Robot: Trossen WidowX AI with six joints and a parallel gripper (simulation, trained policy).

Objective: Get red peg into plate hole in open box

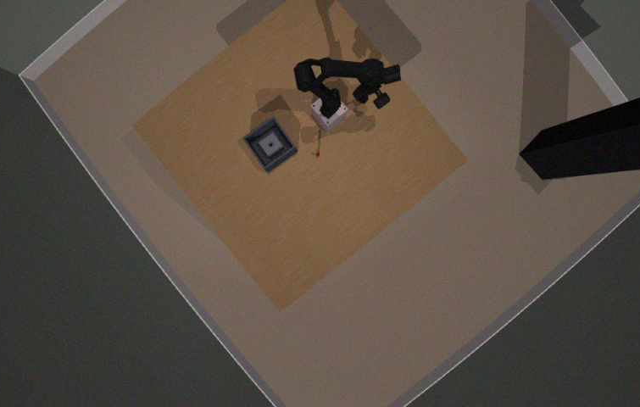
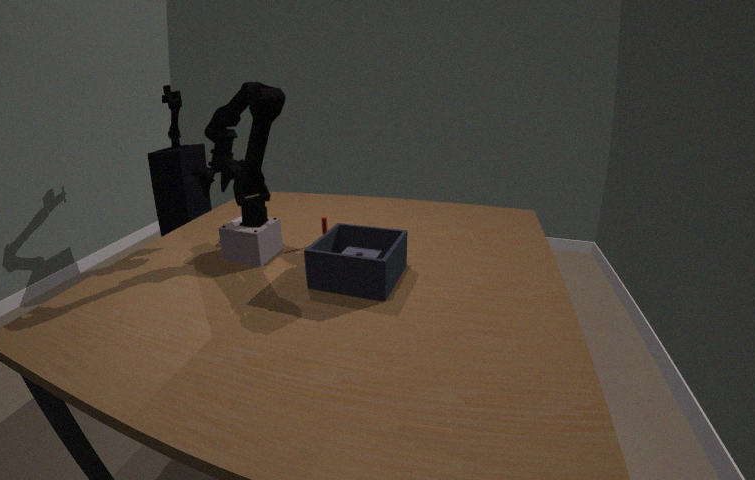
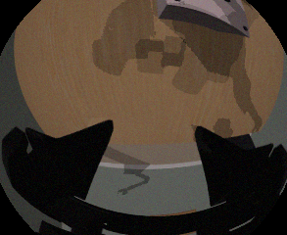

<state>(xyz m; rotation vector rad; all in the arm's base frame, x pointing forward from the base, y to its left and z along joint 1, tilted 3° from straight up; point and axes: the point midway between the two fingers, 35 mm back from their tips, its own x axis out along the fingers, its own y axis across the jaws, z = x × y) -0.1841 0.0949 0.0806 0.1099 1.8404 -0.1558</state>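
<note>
Now: the red peg 370 mm ahead of my gripper tip, 10 mm to the left of it and 110 mm below it. From my gripper tip the other things lie so: grey plate 510 mm ahead, 180 mm to the right, 100 mm below; then dark blue box 510 mm ahead, 180 mm to the right, 120 mm below.
</note>
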